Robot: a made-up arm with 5 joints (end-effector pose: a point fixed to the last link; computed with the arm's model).
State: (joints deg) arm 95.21 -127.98 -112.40 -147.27 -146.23
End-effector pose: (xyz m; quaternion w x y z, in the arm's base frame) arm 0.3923 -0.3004 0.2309 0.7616 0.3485 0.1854 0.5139
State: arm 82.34 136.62 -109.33 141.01 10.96
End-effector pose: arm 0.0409 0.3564 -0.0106 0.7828 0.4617 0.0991 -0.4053
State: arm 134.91 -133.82 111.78 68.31 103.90
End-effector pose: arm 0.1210 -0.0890 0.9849 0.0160 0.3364 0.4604 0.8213
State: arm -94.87 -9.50 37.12 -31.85 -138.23
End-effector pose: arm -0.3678 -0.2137 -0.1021 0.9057 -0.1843 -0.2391 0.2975
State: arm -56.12 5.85 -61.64 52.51 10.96
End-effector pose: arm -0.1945 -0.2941 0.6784 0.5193 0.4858 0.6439 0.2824
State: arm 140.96 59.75 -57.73 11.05 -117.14
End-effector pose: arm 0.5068 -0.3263 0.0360 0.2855 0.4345 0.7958 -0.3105
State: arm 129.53 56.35 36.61 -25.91 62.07
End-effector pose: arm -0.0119 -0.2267 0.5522 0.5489 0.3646 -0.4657 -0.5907
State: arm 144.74 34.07 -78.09 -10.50 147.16
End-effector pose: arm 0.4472 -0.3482 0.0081 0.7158 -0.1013 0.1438 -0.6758
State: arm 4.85 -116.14 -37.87 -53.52 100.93
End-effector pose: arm -0.1583 -0.1387 0.1639 0.7806 0.2733 0.3849 0.4096
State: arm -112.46 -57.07 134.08 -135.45 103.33
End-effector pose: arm -0.3691 -0.4718 0.2586 0.9639 0.2377 -0.0065 -0.1197
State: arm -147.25 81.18 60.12 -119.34 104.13
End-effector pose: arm -0.0389 -0.3016 -0.0635 0.0431 0.9660 0.2207 0.1273
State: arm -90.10 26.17 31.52 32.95 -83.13
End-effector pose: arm -0.2457 0.0556 -0.1900 0.9671 -0.2325 -0.0753 -0.0708
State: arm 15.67 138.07 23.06 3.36 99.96
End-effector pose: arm 0.3539 -0.3890 0.0001 0.4063 -0.4258 0.1133 -0.8005
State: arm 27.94 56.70 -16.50 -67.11 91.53
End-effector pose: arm 0.0670 -0.3281 -0.0187 0.4030 -0.5634 0.2345 -0.6820
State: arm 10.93 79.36 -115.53 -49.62 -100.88
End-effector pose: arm -0.2186 -0.5634 0.3715 0.3085 0.2373 -0.0685 0.9186
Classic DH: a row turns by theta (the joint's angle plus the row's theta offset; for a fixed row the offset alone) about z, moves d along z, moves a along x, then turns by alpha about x. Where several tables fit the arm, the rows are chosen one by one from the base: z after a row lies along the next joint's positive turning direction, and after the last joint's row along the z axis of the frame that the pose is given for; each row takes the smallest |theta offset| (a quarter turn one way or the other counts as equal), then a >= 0, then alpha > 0; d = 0 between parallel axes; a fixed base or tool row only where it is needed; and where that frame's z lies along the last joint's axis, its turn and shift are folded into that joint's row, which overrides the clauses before.
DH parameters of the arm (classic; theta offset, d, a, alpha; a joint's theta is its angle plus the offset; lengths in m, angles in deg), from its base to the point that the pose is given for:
base (fixed): 0 0.165 0 90
joint 1: -90 0.2369 0.0887 90
joint 2: 90 -0.0328 0.2761 90
joint 3: 0 -0.1203 -0.3261 90
joint 4: 90 -0.0007 0.2083 -90
joint 5: 90 0.2309 0.1026 -90
tool (fixed): 180 0.0299 0 0

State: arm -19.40 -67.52 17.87 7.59 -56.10
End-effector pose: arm 0.1786 -0.0033 0.2639 0.7677 0.3937 -0.1729 -0.4750
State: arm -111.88 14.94 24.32 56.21 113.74
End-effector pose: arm -0.0359 0.0243 -0.1710 0.2417 -0.3472 -0.8908 0.1657
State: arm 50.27 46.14 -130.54 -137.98 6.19
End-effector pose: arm -0.1485 -0.4347 0.3732 0.2588 0.6672 0.5992 -0.3590
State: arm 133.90 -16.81 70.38 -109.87 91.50
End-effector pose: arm 0.0328 -0.4650 0.4496 0.7104 0.4674 0.2768 -0.4474
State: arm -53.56 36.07 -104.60 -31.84 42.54
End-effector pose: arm -0.1623 -0.6571 0.5409 0.3174 -0.2641 0.3968 0.8198
